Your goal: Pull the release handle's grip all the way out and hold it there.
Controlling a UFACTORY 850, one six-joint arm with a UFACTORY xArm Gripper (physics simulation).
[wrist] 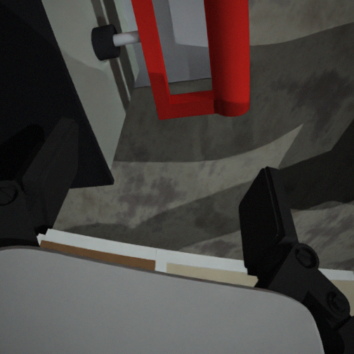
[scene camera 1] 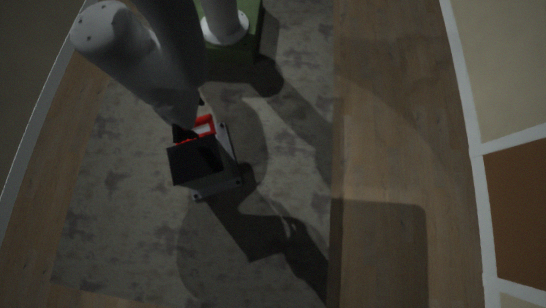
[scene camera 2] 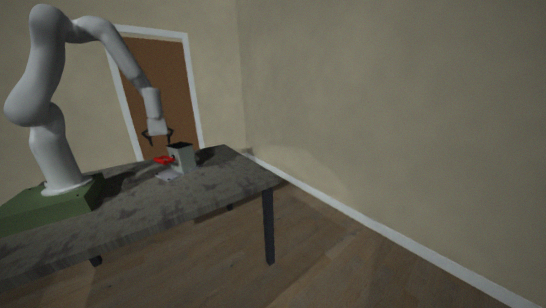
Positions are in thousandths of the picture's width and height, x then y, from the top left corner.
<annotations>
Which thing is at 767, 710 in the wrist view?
My gripper.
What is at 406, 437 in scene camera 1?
A light grey base plate.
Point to a grey housing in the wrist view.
At 185, 185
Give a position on a grey housing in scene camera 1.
371, 528
</annotations>
